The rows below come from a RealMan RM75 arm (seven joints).
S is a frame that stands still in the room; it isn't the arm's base.
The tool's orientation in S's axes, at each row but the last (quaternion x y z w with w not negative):
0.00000, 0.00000, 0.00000, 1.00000
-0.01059, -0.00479, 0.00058, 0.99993
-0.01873, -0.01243, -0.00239, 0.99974
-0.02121, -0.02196, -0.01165, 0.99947
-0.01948, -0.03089, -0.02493, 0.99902
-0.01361, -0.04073, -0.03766, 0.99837
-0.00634, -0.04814, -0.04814, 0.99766
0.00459, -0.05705, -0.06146, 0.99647
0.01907, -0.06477, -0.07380, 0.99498
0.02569, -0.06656, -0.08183, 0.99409
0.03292, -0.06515, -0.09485, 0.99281
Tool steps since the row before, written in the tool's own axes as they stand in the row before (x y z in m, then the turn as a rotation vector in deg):
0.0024, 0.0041, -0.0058, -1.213, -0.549, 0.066
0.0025, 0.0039, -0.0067, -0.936, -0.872, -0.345
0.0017, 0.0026, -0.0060, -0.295, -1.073, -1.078
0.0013, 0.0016, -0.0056, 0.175, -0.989, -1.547
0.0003, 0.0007, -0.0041, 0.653, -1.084, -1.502
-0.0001, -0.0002, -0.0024, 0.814, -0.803, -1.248
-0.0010, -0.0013, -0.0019, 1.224, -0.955, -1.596
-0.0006, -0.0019, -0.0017, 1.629, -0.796, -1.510
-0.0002, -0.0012, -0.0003, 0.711, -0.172, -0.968
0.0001, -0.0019, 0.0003, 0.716, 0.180, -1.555
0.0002, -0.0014, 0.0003, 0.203, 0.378, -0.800
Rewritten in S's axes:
0.0024, 0.0041, -0.0058, -1.213, -0.549, 0.066
0.0026, 0.0038, -0.0068, -0.932, -0.880, -0.335
0.0019, 0.0024, -0.0060, -0.274, -1.111, -1.044
0.0016, 0.0013, -0.0056, 0.218, -1.058, -1.495
0.0006, 0.0005, -0.0041, 0.687, -1.174, -1.417
0.0001, -0.0003, -0.0024, 0.848, -0.898, -1.157
-0.0009, -0.0012, -0.0020, 1.273, -1.095, -1.463
-0.0006, -0.0018, -0.0018, 1.682, -0.987, -1.329
-0.0003, -0.0011, -0.0004, 0.800, -0.249, -0.878
-0.0002, -0.0019, 0.0002, 0.941, 0.121, -1.436
-0.0001, -0.0014, 0.0002, 0.376, 0.374, -0.737

